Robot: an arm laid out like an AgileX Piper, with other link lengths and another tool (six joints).
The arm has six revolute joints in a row. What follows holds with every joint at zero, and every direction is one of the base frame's.
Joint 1 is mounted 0.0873 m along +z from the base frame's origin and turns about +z.
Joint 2 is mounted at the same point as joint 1 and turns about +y.
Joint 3 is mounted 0.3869 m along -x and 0.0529 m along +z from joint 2 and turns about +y.
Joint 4 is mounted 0.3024 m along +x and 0.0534 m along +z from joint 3 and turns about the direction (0.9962, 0, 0.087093).
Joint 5 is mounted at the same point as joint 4 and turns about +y.
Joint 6 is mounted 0.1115 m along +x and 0.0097 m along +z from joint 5 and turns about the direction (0.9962, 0, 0.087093).
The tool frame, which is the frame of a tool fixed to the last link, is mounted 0.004 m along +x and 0.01 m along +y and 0.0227 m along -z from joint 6; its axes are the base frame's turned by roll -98.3, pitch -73.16 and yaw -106.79 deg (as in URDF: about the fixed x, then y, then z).
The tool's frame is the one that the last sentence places.
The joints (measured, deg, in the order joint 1, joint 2, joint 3, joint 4, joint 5, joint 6), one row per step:
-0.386, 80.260, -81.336, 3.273, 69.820, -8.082
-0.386, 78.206, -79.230, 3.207, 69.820, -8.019
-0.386, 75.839, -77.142, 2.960, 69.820, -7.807
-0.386, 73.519, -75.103, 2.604, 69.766, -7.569
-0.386, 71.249, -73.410, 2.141, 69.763, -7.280
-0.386, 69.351, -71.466, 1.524, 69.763, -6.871
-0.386, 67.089, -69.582, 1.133, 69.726, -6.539
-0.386, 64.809, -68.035, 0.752, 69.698, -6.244
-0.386, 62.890, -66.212, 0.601, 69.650, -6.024
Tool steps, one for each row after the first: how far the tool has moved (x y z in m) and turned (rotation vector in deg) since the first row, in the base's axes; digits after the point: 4 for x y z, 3 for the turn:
-0.0140, 0.0000, -0.0010, -0.037, 0.056, -0.063
-0.0298, -0.0003, -0.0009, -0.191, -0.212, -0.280
-0.0451, -0.0008, -0.0014, -0.439, -0.534, -0.535
-0.0598, -0.0015, -0.0008, -0.770, -1.101, -0.848
-0.0724, -0.0025, -0.0038, -1.198, -1.040, -1.283
-0.0870, -0.0031, -0.0054, -1.434, -1.445, -1.630
-0.1013, -0.0036, -0.0055, -1.670, -2.200, -1.949
-0.1135, -0.0037, -0.0091, -1.717, -2.339, -2.166

